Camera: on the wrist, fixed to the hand. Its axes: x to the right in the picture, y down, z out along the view.
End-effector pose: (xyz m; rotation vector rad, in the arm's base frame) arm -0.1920 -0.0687 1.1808 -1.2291 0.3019 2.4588
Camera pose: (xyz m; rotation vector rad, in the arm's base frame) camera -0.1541 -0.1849 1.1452 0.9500 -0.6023 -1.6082
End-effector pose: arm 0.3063 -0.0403 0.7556 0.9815 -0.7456 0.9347
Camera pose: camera 0.2279 0.0580 0.7361 -0.2872 -1.2797 2.0719
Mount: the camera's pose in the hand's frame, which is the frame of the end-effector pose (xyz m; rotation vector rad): -0.0193 0.0886 -0.0893 -0.3756 0.3603 1.5209
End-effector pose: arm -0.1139 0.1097 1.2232 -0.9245 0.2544 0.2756
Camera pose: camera -0.1708 0.0856 1.1119 -0.9843 1.2656 1.5975
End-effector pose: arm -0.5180 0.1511 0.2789 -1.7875 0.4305 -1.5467
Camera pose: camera -0.5896 0.0766 0.2046 -0.7963 1.7961 -0.6112
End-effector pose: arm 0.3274 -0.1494 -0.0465 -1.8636 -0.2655 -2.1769
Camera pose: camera 0.2742 -0.2592 -0.0826 -0.9852 1.2556 -1.3247
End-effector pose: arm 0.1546 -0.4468 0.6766 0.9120 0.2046 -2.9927
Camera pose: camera 0.2241 -0.5240 0.6030 0.8938 0.0184 -1.3466
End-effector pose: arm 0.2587 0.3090 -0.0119 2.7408 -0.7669 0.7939
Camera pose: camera 0.1582 0.2698 0.0556 1.2148 -2.5083 1.0614
